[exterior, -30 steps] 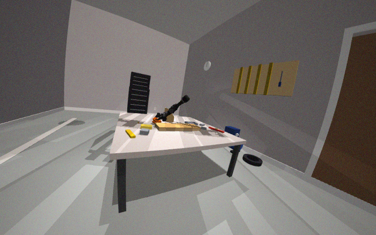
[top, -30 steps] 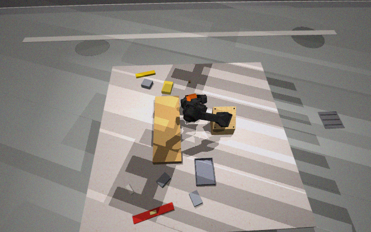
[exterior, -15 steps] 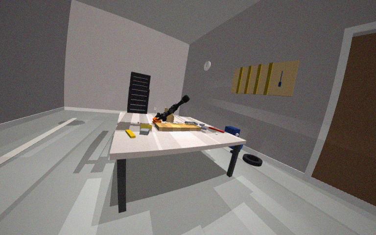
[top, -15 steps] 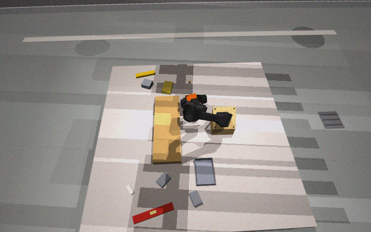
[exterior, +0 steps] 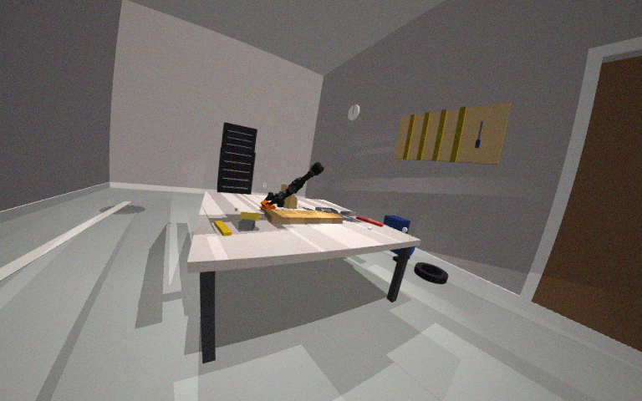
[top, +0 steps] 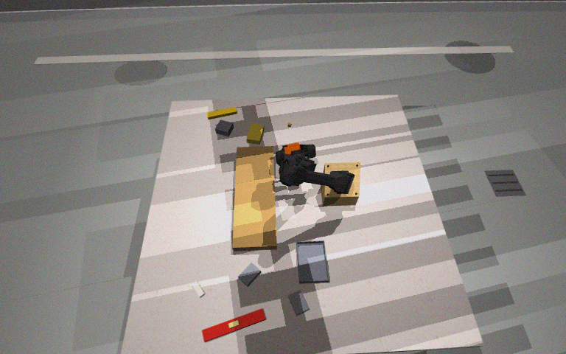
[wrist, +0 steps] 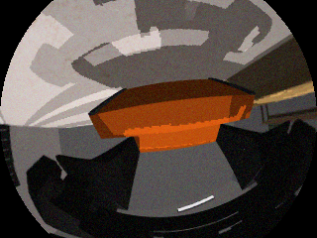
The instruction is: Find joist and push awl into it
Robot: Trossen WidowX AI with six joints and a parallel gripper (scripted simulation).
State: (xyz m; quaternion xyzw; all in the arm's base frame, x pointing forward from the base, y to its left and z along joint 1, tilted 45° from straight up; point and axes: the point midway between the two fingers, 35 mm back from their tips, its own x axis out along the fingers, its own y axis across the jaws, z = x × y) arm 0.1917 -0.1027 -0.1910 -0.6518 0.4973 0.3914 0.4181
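Now: gripper tip 10 mm short of the stud finder and 10 mm above it. The rest, counted from my gripper tip: green square: 30 mm ahead, 10 mm above; grey block: 340 mm ahead, 170 mm to the right, 40 mm below; awl: 150 mm to the left, 50 mm below, 20 mm behind.
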